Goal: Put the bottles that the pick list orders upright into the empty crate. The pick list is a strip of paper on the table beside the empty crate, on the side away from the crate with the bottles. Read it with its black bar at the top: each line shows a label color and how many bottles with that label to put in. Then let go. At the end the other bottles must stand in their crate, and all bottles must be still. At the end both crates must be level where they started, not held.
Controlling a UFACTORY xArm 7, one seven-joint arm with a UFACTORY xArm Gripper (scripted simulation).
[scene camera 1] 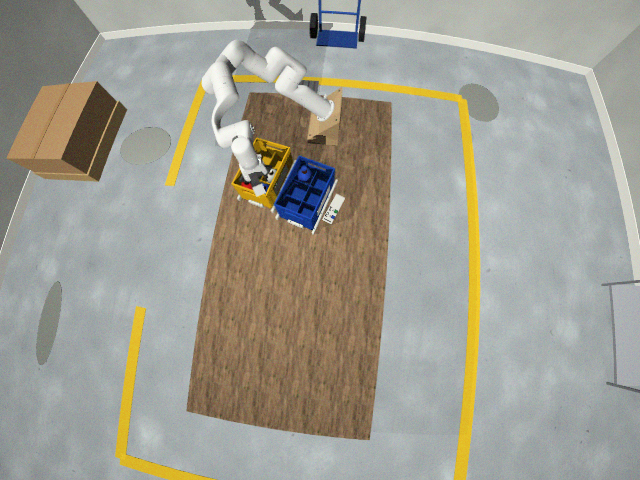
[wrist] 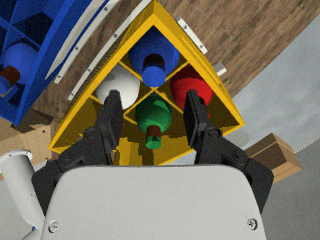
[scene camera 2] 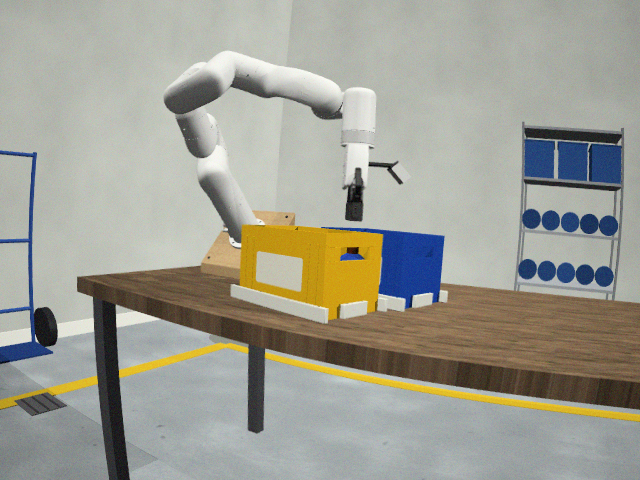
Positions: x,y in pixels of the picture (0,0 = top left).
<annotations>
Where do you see a blue-label bottle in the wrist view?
155,54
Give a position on a green-label bottle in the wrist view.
At 153,115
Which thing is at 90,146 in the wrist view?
My gripper.
</annotations>
